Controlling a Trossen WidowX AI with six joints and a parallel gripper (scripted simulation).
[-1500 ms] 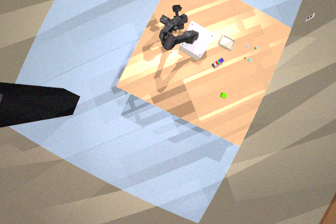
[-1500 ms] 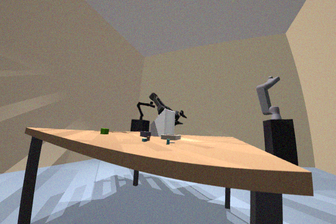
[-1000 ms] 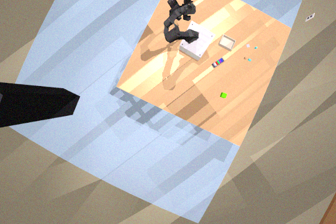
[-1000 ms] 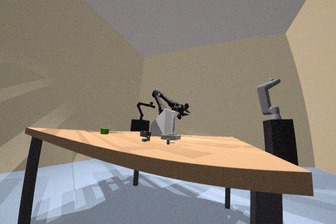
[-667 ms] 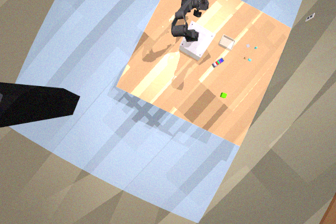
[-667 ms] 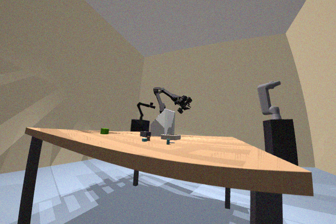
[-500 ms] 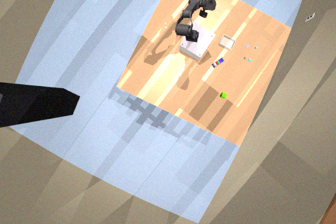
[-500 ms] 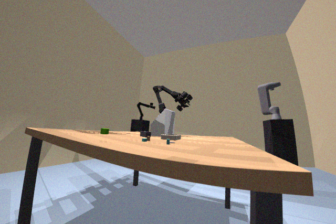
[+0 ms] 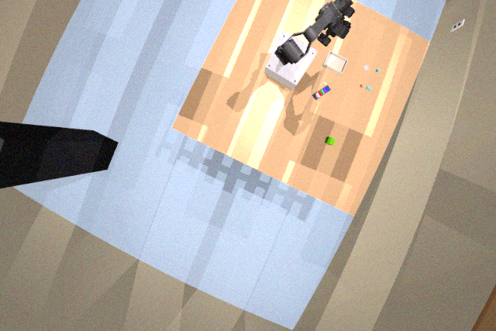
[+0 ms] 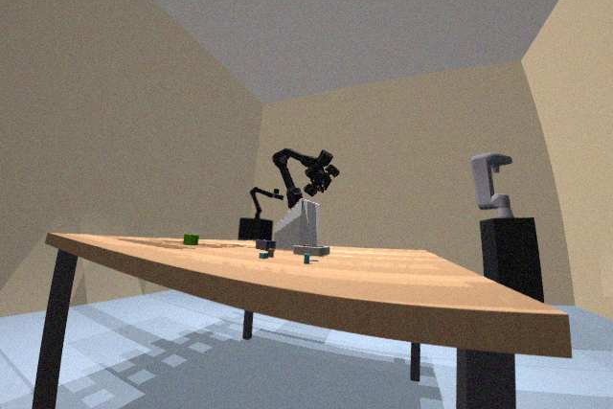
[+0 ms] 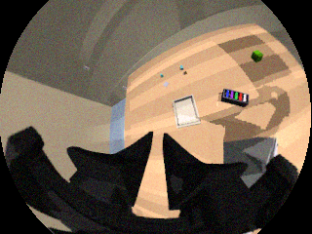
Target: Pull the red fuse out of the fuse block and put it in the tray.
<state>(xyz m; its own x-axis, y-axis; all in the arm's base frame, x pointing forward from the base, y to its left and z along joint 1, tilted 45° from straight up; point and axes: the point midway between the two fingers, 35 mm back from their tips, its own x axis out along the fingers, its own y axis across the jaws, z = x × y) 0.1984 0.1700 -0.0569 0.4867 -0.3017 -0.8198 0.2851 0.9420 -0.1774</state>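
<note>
The red fuse lies 80 mm ahead of my gripper tip, 240 mm to the right of it and 240 mm below it. The rest, counted from my gripper tip: pale tray 100 mm ahead, 10 mm to the right, 260 mm below.
</note>
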